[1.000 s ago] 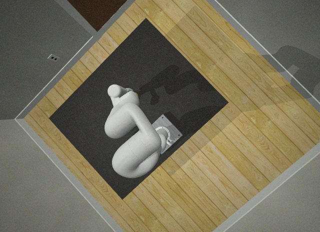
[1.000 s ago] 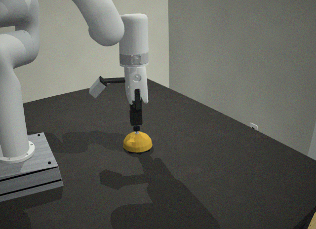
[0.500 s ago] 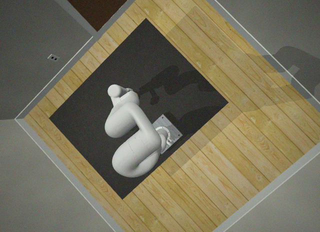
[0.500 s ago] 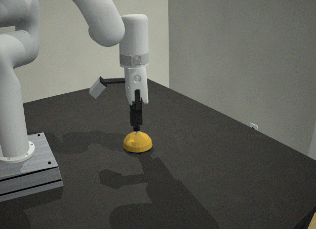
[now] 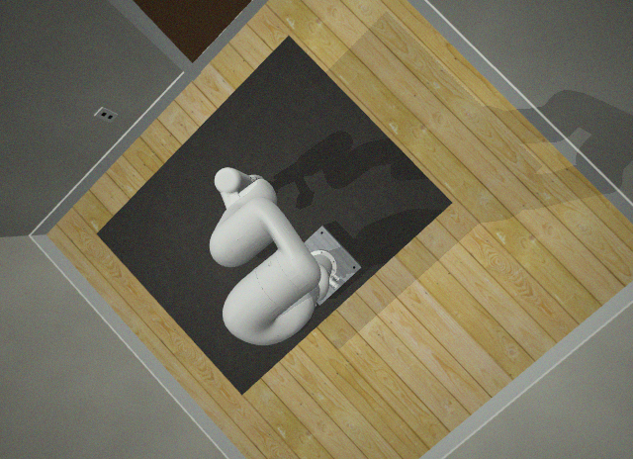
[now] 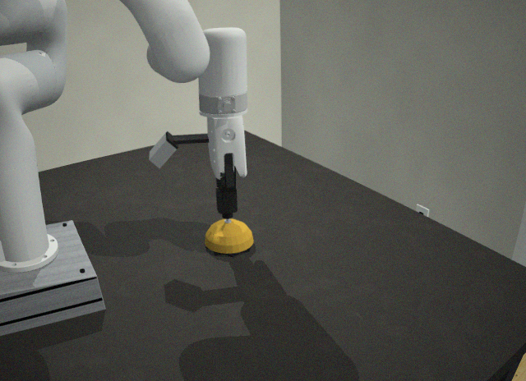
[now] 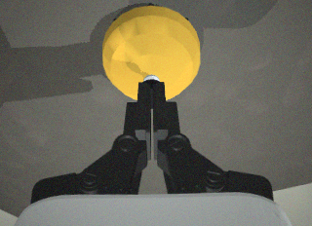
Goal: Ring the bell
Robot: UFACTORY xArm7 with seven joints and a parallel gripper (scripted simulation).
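My gripper is now 5 cm above the yellow dome bell. From my hand the other things lie so: black button: 3 cm below.
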